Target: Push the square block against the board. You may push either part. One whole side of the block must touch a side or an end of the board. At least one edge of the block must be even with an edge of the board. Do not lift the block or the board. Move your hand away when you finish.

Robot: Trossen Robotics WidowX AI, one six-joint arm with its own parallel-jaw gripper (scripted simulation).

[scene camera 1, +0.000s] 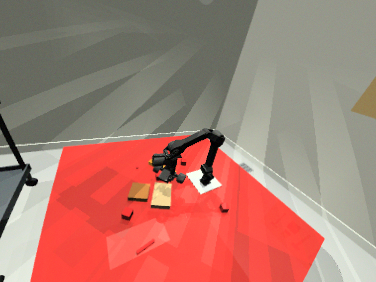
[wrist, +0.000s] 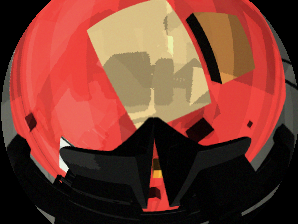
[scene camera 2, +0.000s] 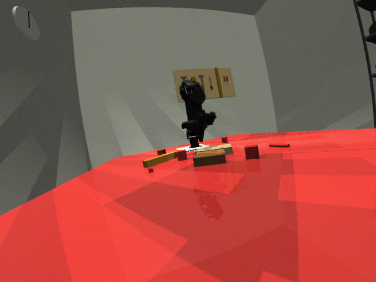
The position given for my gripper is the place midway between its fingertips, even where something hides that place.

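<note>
Wrist view: an orange square block (wrist: 224,44), a board (wrist: 150,60) and my gripper (wrist: 153,121). The gripper is shut and holds nothing.
</note>
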